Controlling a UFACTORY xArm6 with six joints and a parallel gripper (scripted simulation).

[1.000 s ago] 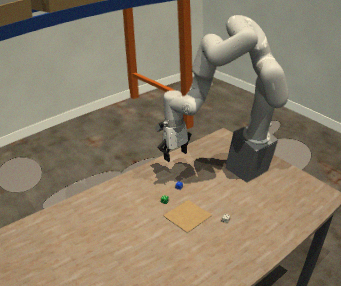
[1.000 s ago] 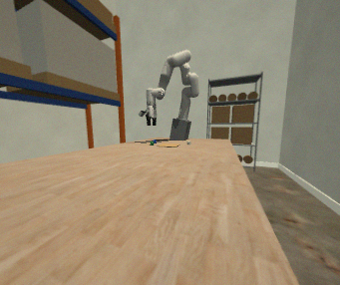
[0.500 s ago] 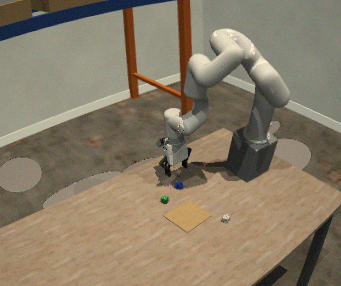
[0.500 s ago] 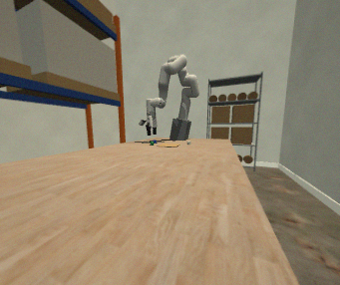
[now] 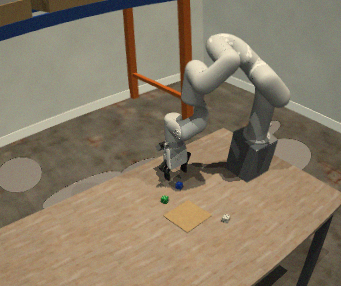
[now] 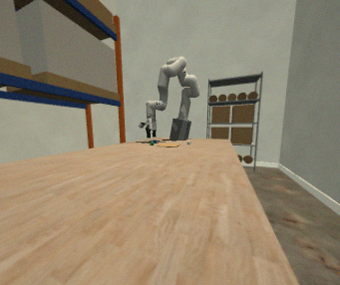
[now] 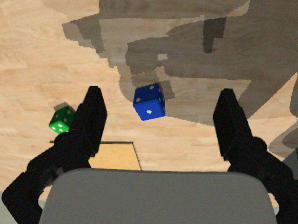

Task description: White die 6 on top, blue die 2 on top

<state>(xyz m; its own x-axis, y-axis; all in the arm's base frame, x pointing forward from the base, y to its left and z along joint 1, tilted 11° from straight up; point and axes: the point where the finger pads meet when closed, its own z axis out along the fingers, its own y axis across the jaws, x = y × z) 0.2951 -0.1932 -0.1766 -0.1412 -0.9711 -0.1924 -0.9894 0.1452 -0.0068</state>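
My gripper is now 40 mm above the blue die, 30 mm to the right of it and 10 mm short of it. Round my hand: green die: 120 mm ahead, 50 mm to the left, 40 mm below; then tan mat: 190 mm to the left, 130 mm ahead, 50 mm below; then white die: 320 mm to the left, 50 mm ahead, 40 mm below.
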